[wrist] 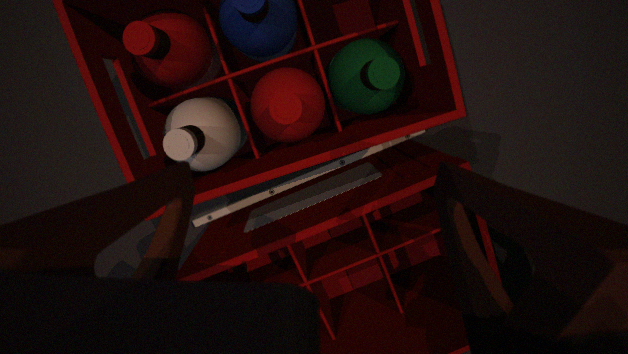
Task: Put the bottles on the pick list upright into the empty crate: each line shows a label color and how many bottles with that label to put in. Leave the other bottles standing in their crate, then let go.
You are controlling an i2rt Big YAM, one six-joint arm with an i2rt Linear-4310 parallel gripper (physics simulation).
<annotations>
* my gripper: 314, 175
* red bottle: 287, 104
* green bottle: 366, 76
</annotations>
